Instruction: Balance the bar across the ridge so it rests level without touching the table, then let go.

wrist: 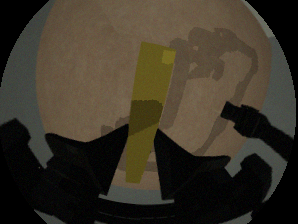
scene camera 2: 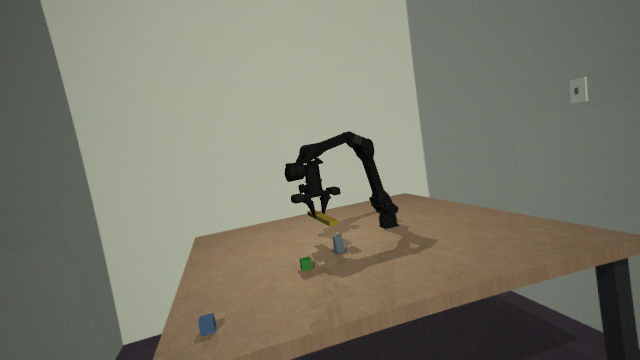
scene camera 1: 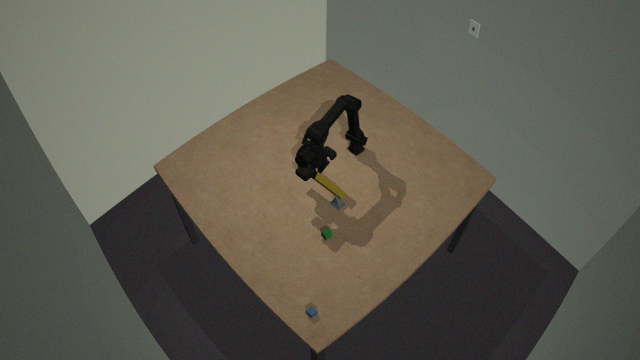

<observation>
my gripper: holds a yellow bar (wrist: 155, 63)
</observation>
